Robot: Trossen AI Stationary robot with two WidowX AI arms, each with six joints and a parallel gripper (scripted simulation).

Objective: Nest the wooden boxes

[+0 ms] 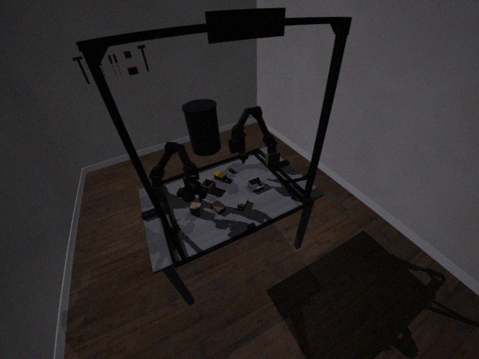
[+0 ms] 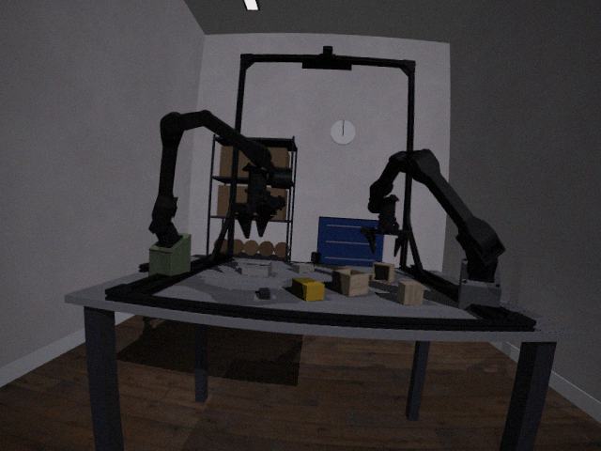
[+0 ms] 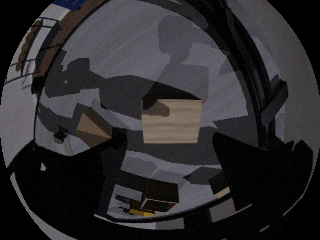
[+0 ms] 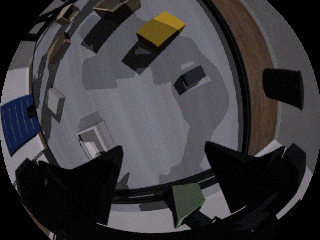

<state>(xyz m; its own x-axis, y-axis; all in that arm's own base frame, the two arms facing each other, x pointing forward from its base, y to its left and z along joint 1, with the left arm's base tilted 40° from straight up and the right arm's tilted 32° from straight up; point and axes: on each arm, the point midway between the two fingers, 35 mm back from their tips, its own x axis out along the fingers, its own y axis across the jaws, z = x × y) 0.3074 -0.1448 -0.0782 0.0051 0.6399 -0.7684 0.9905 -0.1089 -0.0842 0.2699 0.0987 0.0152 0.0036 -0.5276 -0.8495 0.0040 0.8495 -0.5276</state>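
Note:
The brown block is 30 mm behind my left hand, 140 mm to the right of it and 120 mm below it. From my left hand the other things lie so: yellow block: 270 mm ahead, 250 mm to the right, 110 mm below; dark block: 320 mm ahead, 360 mm to the right, 120 mm below; pale block: 60 mm behind, 310 mm to the right, 120 mm below.

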